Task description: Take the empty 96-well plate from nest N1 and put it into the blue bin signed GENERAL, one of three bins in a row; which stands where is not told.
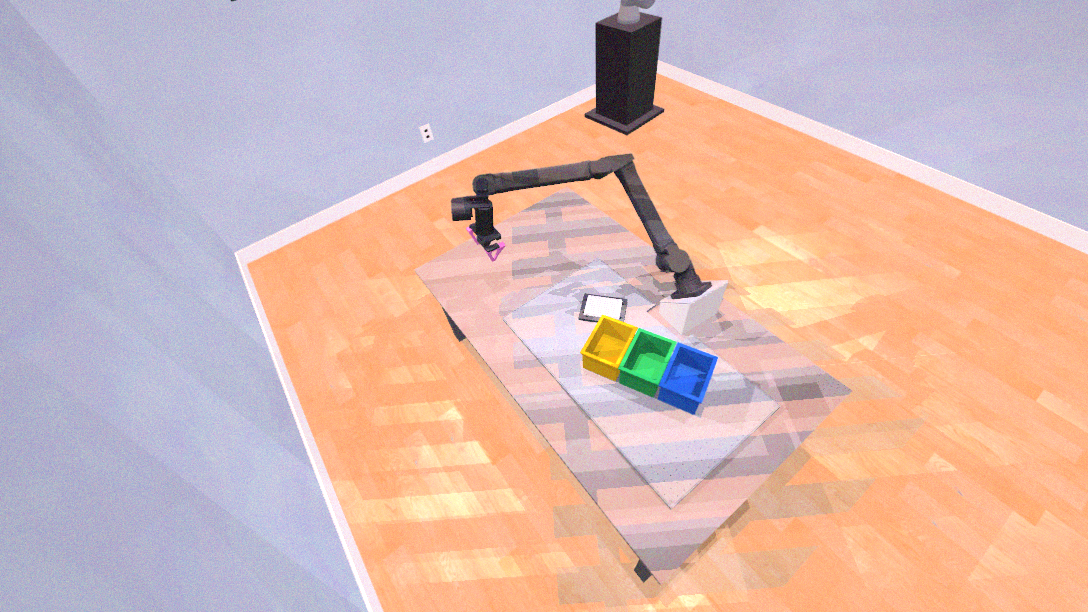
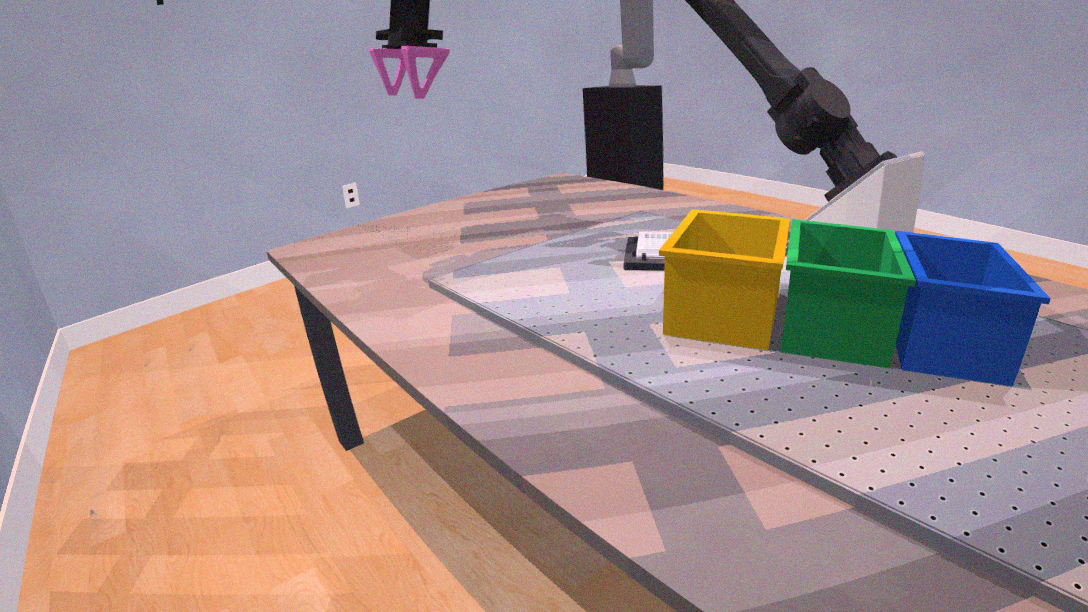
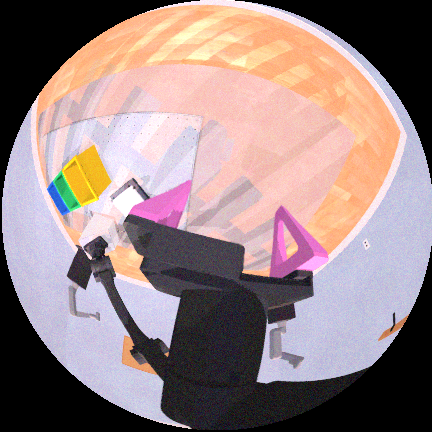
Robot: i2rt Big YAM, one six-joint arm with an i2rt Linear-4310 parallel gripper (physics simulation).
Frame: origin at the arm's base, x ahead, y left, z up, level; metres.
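Seen in the pictures: gripper, fingertip midpoint: [image 1: 486, 252] [image 2: 405, 96] [image 3: 236, 196]; arm's base, origin of the base link: [image 1: 691, 292] [image 2: 865, 183] [image 3: 94, 244].
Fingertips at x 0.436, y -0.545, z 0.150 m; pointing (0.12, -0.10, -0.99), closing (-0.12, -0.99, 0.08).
Pixels of each thing's top centre, then the offset from my fingertips to it. Level surfaces: height alone.
- white 96-well plate, middle of its top: [image 2: 679, 240] [image 3: 126, 203] [image 1: 603, 305] 0.319 m left, 0.240 m back, 0.239 m down
- dark nest, middle of its top: [image 2: 679, 243] [image 3: 127, 202] [image 1: 603, 306] 0.319 m left, 0.240 m back, 0.243 m down
- green bin, middle of its top: [image 2: 846, 245] [image 1: 647, 354] [image 3: 64, 192] 0.592 m left, 0.149 m back, 0.165 m down
- perforated board, its level: 0.265 m down
The white 96-well plate [image 1: 604, 306] [image 2: 652, 245] [image 3: 129, 201] sits in a dark nest [image 1: 582, 310] [image 2: 635, 264] [image 3: 140, 188] beside the yellow bin; a label N1 cannot be read. The blue bin [image 1: 687, 376] [image 2: 970, 327] [image 3: 58, 200] stands at the end of the row farthest from the plate. No sign on it is readable. My gripper [image 1: 485, 247] [image 2: 406, 95] [image 3: 236, 196] is open and empty, with its pink fingers wide apart. It hangs high above the far left end of the table, well away from the plate and the bins.
The green bin [image 1: 646, 362] [image 2: 848, 319] [image 3: 67, 191] stands between the blue bin and the yellow bin [image 1: 608, 347] [image 2: 722, 304] [image 3: 95, 170]. The bins and nest stand on a perforated board [image 1: 669, 464] [image 2: 874, 449] [image 3: 165, 130]. The arm's pale base mount [image 1: 696, 310] [image 2: 897, 194] is behind the bins.
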